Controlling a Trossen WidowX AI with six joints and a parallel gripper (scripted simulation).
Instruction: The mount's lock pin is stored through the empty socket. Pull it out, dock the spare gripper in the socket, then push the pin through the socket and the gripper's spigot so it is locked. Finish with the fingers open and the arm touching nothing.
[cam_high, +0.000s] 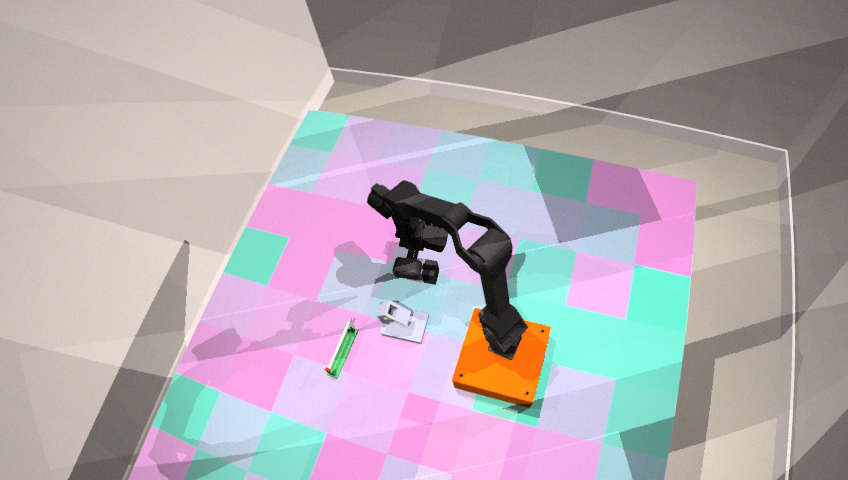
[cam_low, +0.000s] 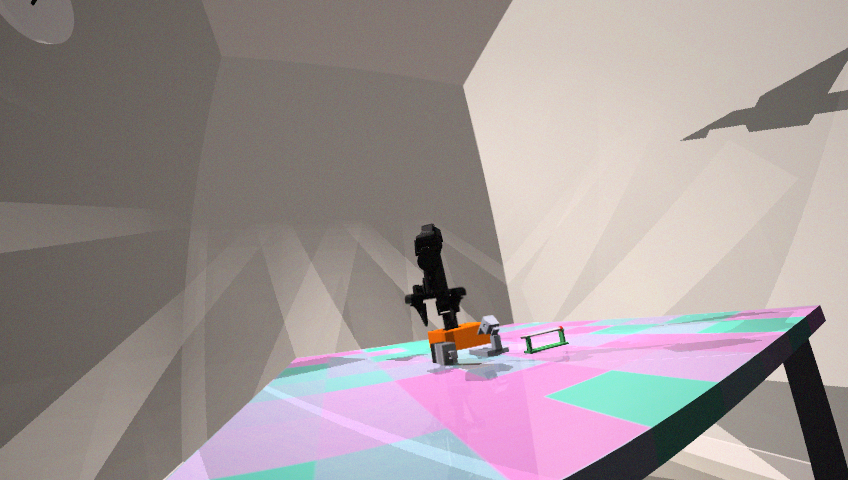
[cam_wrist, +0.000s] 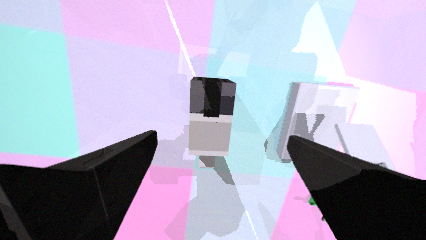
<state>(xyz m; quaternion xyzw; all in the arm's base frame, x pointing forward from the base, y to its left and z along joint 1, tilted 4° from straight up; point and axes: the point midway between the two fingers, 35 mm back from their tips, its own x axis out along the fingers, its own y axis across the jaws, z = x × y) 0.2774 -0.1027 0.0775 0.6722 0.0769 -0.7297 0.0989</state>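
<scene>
Right now my gripper tip is 8 cm above the spare gripper and 2 cm short of it. Round my gripper tip: grey mount 15 cm to the left, 6 cm below, 1 cm ahead; then green rack 28 cm to the left, 10 cm ahead, 9 cm below.
</scene>
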